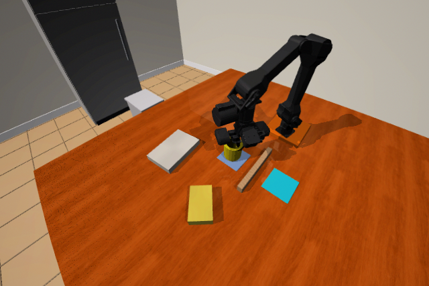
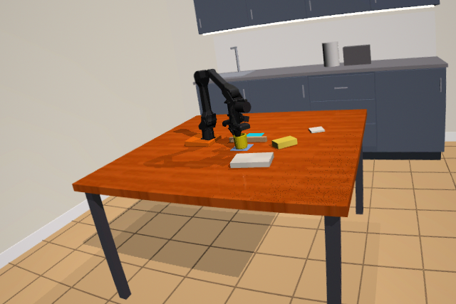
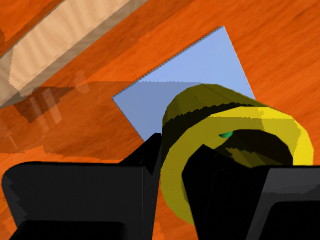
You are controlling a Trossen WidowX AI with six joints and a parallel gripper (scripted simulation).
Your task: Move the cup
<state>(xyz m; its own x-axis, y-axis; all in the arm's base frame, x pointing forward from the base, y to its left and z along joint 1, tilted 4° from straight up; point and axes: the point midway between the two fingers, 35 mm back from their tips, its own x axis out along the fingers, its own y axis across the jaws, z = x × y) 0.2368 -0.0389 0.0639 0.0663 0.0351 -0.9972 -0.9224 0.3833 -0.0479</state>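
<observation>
My gripper tip is now 5 cm above the pale blue pad, 2 cm short of it and 1 cm to the left of it. The rest, counted from my gripper tip: yellow cup (2 cm ahead, 1 cm to the right); then cyan pad (18 cm to the left, 5 cm below, 2 cm behind); then wooden bar (9 cm to the left, 3 cm below).
</observation>
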